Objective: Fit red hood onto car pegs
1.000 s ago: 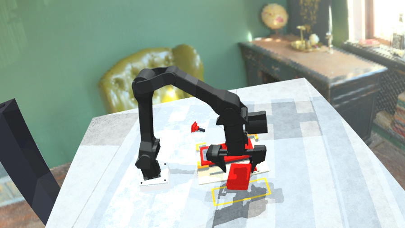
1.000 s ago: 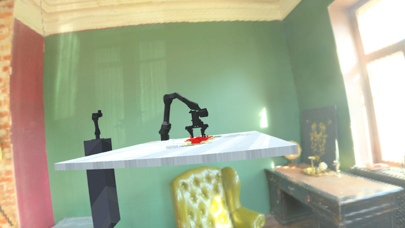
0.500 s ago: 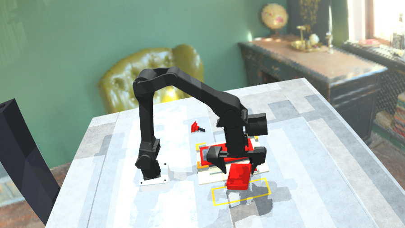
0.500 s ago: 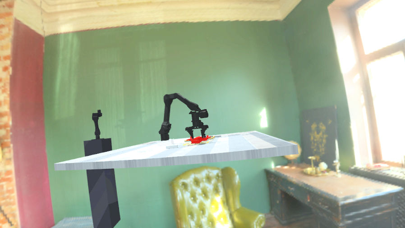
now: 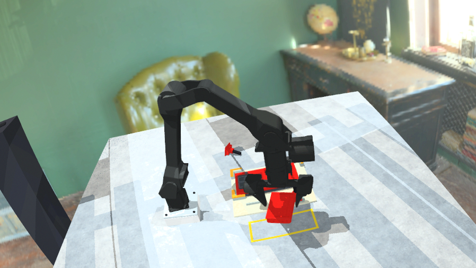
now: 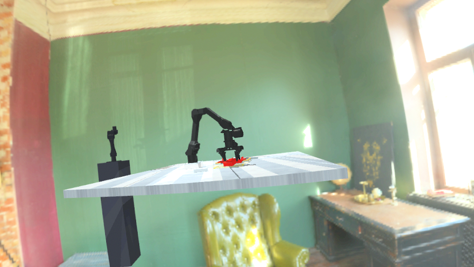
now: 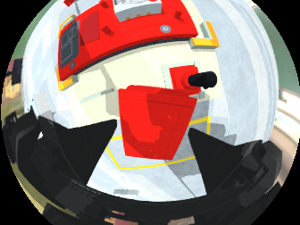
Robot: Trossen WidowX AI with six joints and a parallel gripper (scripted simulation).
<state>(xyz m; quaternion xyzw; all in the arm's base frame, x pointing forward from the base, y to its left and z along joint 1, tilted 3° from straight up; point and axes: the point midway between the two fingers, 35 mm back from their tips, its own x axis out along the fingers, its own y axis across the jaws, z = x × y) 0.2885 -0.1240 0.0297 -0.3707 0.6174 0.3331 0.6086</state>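
Now: gripper tip right at the red hood. Also, from my gripper tip: black upright stick (60 mm ahead, 30 mm to the left, 10 mm above); then black wheel (350 mm to the left, 120 mm ahead, 20 mm below); then grey engine block (150 mm to the left, 40 mm ahead).
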